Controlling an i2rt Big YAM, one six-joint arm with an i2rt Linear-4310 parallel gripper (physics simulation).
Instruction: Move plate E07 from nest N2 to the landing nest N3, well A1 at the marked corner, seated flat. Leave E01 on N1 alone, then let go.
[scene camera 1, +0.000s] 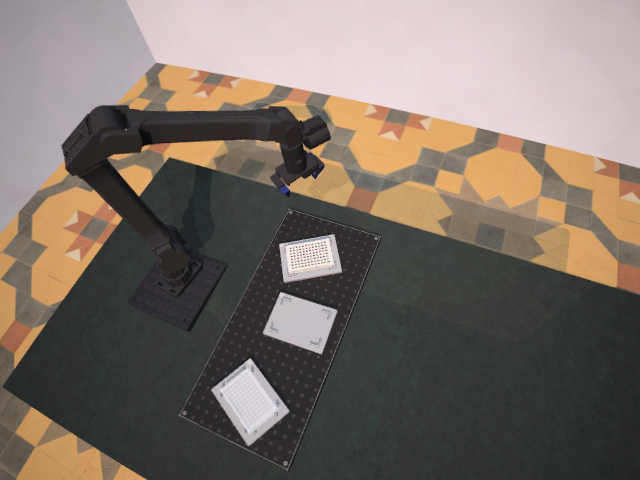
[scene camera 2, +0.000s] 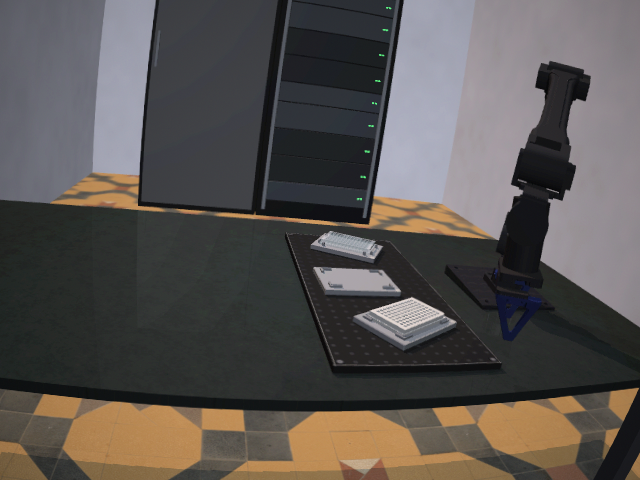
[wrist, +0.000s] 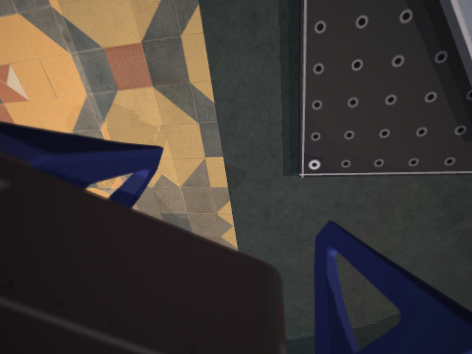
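Observation:
Scene camera 1 shows the gripper (scene camera 1: 301, 186) along with a nest (scene camera 1: 302, 323). From scene camera 2 the gripper (scene camera 2: 506, 328) can be seen again, open and holding nothing, as can the nest (scene camera 2: 334, 281). The wrist view has the gripper (wrist: 244, 195) too.

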